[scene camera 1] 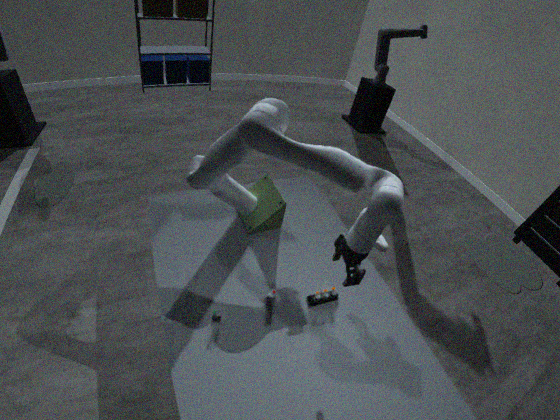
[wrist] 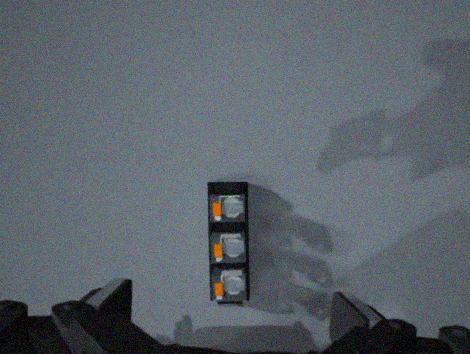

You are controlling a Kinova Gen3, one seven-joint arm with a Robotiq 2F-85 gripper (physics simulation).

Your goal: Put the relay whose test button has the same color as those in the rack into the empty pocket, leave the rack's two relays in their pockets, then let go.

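Seen in the pictures: gripper, fingertip midpoint: [scene camera 1: 340, 272] [wrist: 231, 309]; arm's base at its link origin: [scene camera 1: 248, 204].
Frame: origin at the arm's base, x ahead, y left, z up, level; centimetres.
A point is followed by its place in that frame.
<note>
The black rack [scene camera 1: 322, 299] [wrist: 228, 188] {z -2.2, x 46.8, y 19.8 cm} stands on the pale surface. In the wrist view its three pockets each hold a clear-cased relay with an orange test button: the top relay [wrist: 232, 206] {z 0.2, x 47.1, y 18.5 cm}, the middle relay [wrist: 232, 246] {z 0.2, x 47.0, y 15.3 cm} and the bottom relay [wrist: 232, 284] {z 0.2, x 46.8, y 12.3 cm}. All three look upright and seated. My gripper [scene camera 1: 341, 271] {z 13.7, x 47.0, y 15.1 cm} [wrist: 231, 309] {z 13.7, x 47.0, y 15.1 cm} is open and empty, above the rack and apart from it; in the wrist view its fingers are at the lower left and lower right. A relay with a red button [scene camera 1: 273, 292] {z -0.2, x 41.8, y -2.4 cm} and one with a green button [scene camera 1: 216, 316] {z -0.8, x 45.5, y -22.1 cm} stand left of the rack in the scene view.
The arm's green base block [scene camera 1: 265, 207] {z 4.2, x 6.9, y 5.0 cm} stands behind the relays. A shelf unit [scene camera 1: 175, 19] with blue bins is at the back. Another robot arm on a black pedestal [scene camera 1: 371, 106] stands at the back right. A small dark thing [scene camera 1: 320, 415] shows at the bottom edge.
</note>
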